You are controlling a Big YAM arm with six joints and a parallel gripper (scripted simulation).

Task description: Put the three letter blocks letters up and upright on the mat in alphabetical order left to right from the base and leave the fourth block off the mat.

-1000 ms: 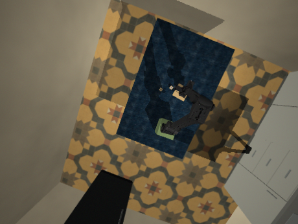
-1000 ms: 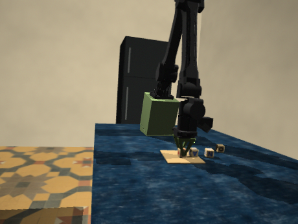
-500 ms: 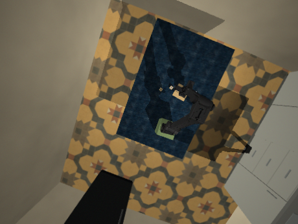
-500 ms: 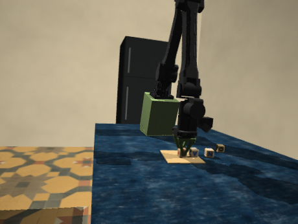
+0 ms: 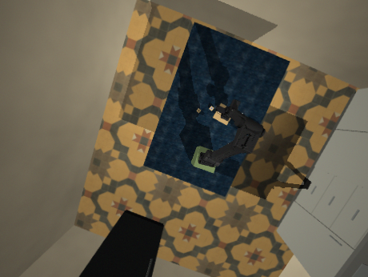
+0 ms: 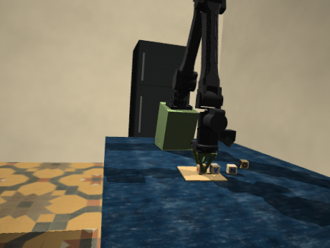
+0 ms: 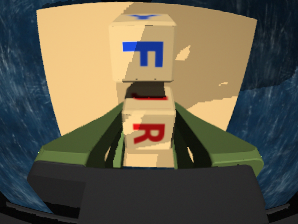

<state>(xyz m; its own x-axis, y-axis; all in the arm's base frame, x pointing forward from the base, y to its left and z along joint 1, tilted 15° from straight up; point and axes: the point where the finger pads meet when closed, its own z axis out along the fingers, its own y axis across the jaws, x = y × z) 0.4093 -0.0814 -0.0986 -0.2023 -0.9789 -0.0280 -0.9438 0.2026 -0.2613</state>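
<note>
Right now the tan mat is 2 cm below my hand.
</note>
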